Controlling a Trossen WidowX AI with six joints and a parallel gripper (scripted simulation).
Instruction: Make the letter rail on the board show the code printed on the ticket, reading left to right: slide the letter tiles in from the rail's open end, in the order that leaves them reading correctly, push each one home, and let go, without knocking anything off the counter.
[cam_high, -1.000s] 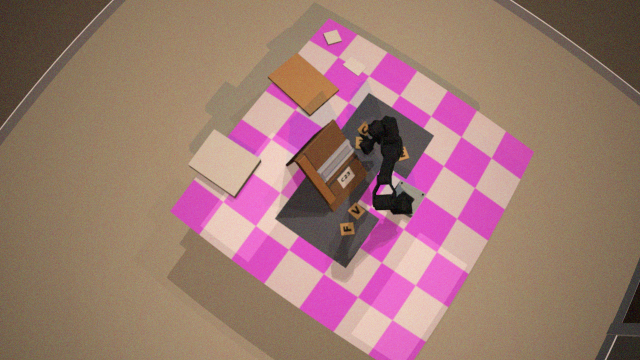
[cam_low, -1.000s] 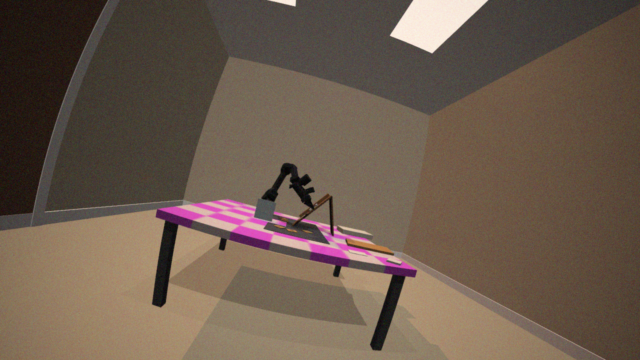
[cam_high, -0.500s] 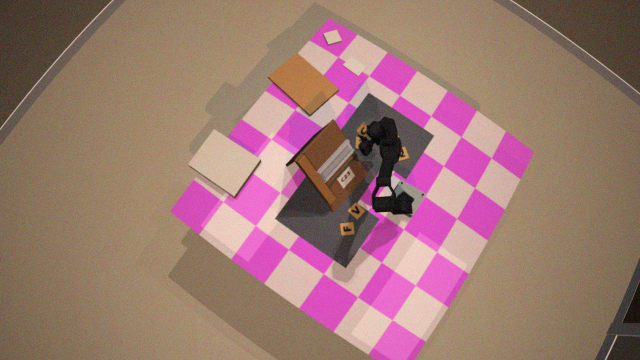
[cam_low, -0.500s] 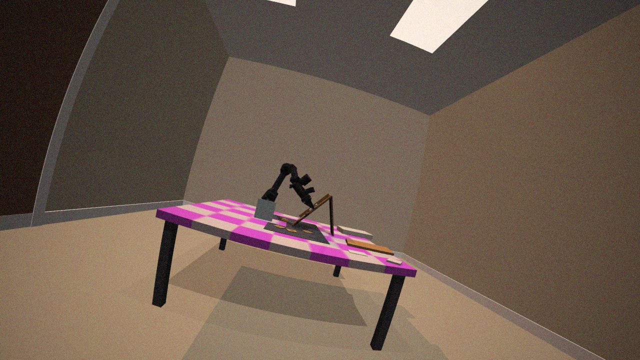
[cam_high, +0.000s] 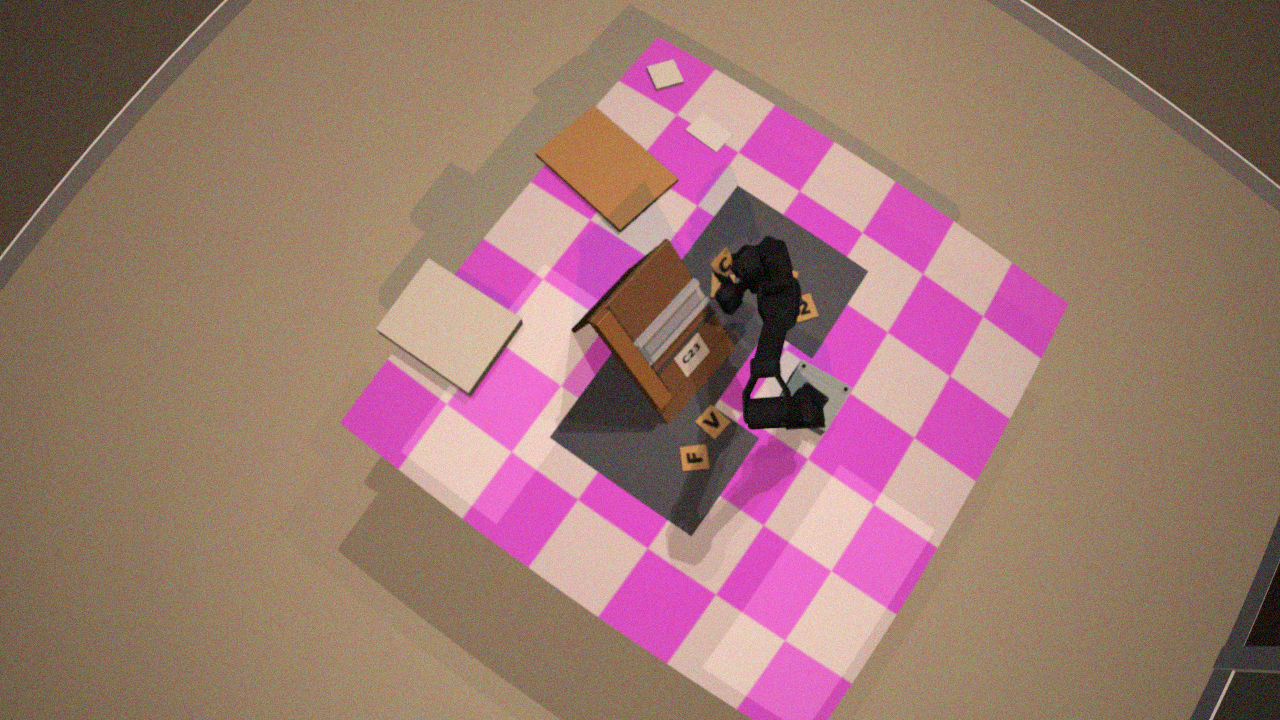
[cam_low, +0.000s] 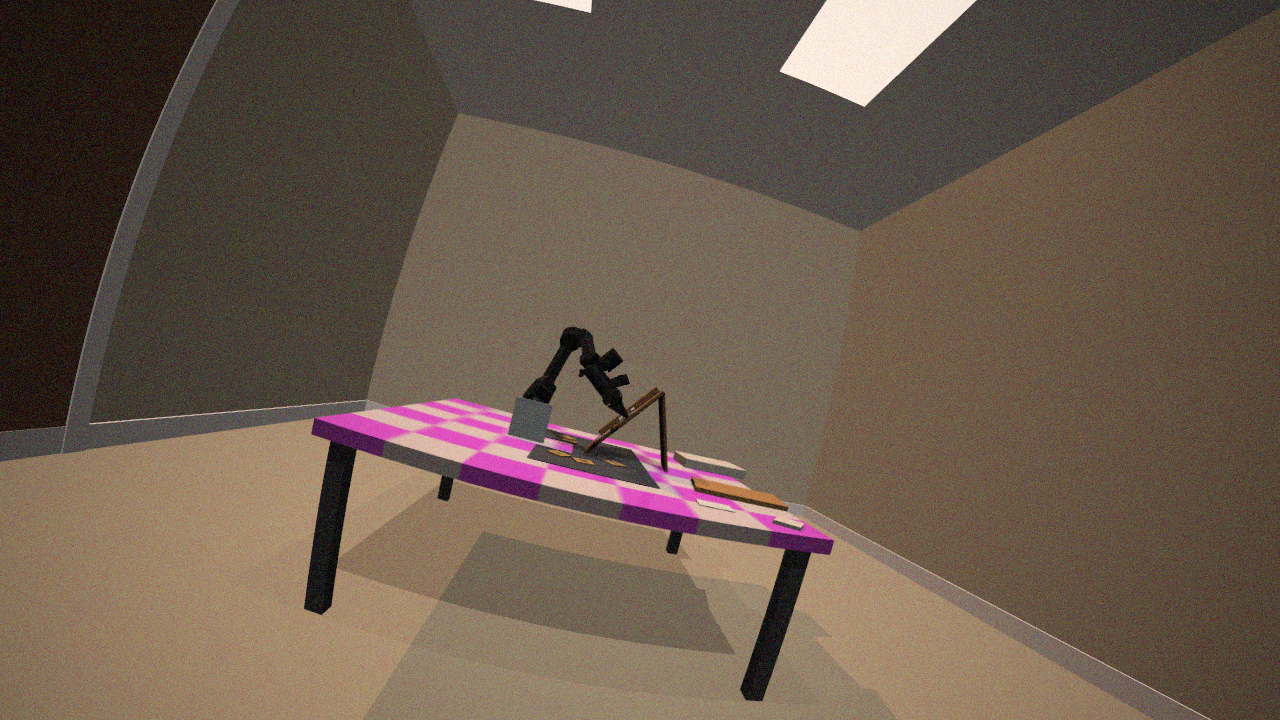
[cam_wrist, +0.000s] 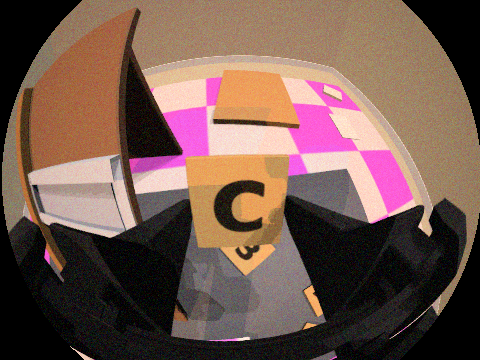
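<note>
Now: the white ticket 18 cm to the left of my gripper tip, 9 cm below it and 5 cm behind it. From my gripper tip the other things lie so: c tile right at my gripper tip; then 2 tile 19 cm behind, 16 cm below, 9 cm to the right; then 3 tile 16 cm below, 2 cm to the right, 1 cm behind.
</note>
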